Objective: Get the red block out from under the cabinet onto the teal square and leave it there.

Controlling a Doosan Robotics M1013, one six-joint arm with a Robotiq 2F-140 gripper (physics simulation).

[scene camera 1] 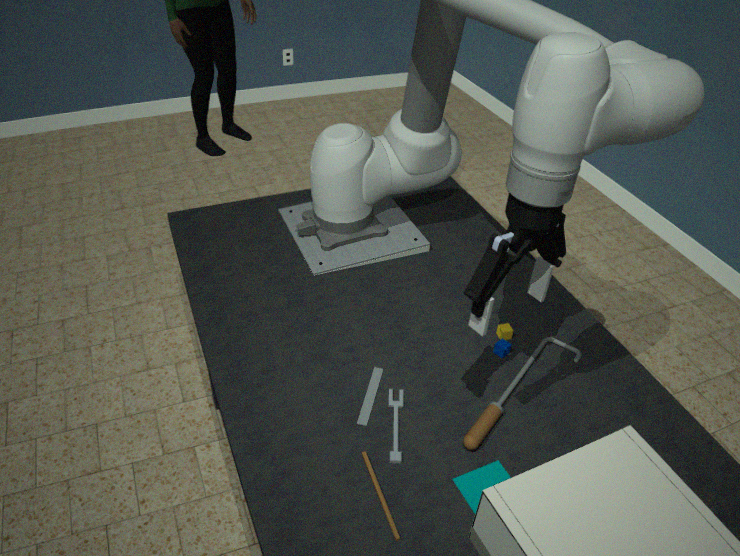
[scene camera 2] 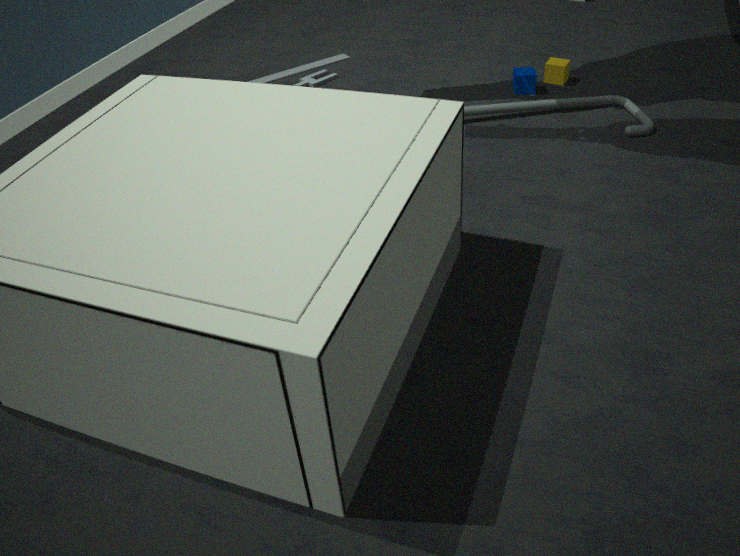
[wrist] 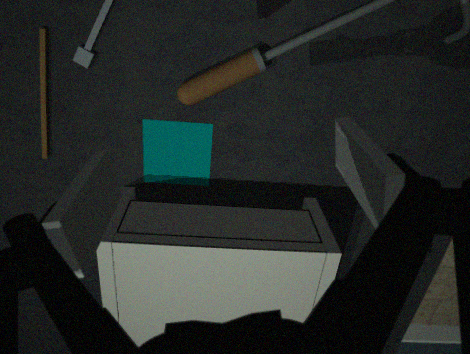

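Where they show: gripper, fingertip midpoint: [scene camera 1: 507,312] [wrist: 223,158]; arm's base, link origin: [scene camera 1: 344,225].
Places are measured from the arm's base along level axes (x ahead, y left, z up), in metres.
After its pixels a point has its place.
The white cabinet [scene camera 1: 610,496] @(x 0.978, y 0.029, z 0.120 m) [scene camera 2: 227,197] @(x 1.050, y 0.047, z 0.120 m) [wrist: 215,285] @(x 0.946, y 0.003, z 0.120 m) stands low on the dark mat. The teal square [scene camera 1: 481,480] @(x 0.807, y -0.066, z -0.015 m) [wrist: 177,150] @(x 0.826, y -0.063, z -0.015 m) lies flat at its front, its near edge in the cabinet's shadow in the wrist view. The red block does not show in any view; the space under the cabinet is dark. My gripper [scene camera 1: 510,310] @(x 0.708, y -0.012, z 0.272 m) [wrist: 223,158] @(x 0.708, y -0.012, z 0.272 m) is open with nothing between its fingers, high above the mat, away from the cabinet in scene camera 1. A hooked tool with a wooden handle [scene camera 1: 483,426] @(x 0.726, y -0.019, z 0.017 m) [wrist: 220,77] @(x 0.713, y -0.013, z 0.017 m) and a grey shaft [scene camera 2: 538,106] @(x 0.614, y 0.168, z -0.004 m) lies beside the teal square.
A yellow block [scene camera 1: 505,331] @(x 0.519, y 0.166, z 0.009 m) [scene camera 2: 556,71] @(x 0.522, y 0.174, z 0.002 m) and a blue block [scene camera 1: 501,347] @(x 0.558, y 0.131, z 0.010 m) [scene camera 2: 524,80] @(x 0.564, y 0.142, z 0.003 m) sit near the hook. A flat grey bar [scene camera 1: 370,396] @(x 0.561, y -0.168, z -0.014 m), a forked tool [scene camera 1: 395,427] @(x 0.650, y -0.157, z -0.009 m) [wrist: 97,27] @(x 0.672, y -0.166, z -0.009 m) and a thin wooden stick [scene camera 1: 380,495] @(x 0.771, y -0.242, z -0.008 m) [wrist: 43,92] @(x 0.758, y -0.239, z -0.008 m) lie on the mat. A person [scene camera 1: 212,65] stands behind.
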